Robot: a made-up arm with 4 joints. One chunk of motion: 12 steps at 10 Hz.
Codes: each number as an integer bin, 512 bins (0 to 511) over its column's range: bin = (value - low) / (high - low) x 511, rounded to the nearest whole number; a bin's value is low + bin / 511 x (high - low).
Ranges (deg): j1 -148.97..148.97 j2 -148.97..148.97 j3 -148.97..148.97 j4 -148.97..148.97
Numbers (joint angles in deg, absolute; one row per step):
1: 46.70 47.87 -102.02 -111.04
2: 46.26 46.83 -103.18 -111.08
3: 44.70 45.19 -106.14 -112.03
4: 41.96 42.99 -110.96 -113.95
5: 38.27 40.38 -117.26 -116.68
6: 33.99 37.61 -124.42 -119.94
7: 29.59 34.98 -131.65 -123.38
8: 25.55 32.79 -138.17 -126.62
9: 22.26 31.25 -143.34 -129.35
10: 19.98 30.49 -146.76 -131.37
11: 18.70 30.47 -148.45 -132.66
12: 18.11 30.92 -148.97 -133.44
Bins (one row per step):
1: 336 338 81 65
2: 335 336 79 65
3: 332 333 73 63
4: 327 329 65 60
5: 321 325 54 55
6: 314 320 42 50
7: 306 315 30 44
8: 299 312 19 38
9: 294 309 10 34
10: 290 308 4 30
11: 288 308 1 28
12: 287 309 0 27

